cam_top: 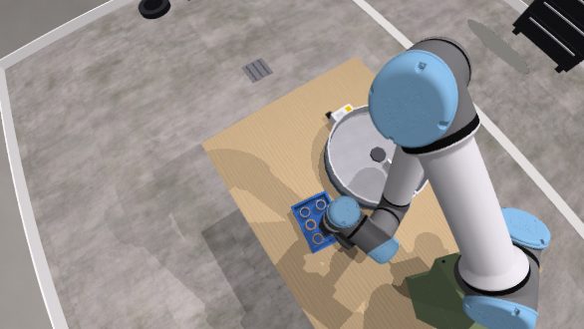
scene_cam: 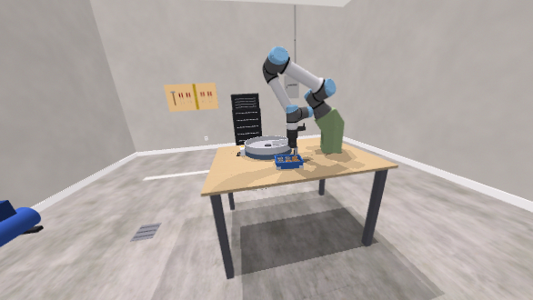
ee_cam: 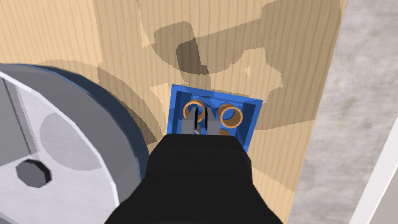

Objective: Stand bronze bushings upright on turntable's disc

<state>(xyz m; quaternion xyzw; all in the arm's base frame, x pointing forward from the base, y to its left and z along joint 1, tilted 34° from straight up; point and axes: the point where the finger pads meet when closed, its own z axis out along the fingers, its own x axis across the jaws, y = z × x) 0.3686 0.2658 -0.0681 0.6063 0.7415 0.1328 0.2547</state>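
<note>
Right now my hand is 6 cm short of the blue crate, 6 cm above it and 2 cm to the right of it. The rest, counted from my hand: grey turntable disc (31 cm to the right, 19 cm ahead, 3 cm below).
</note>
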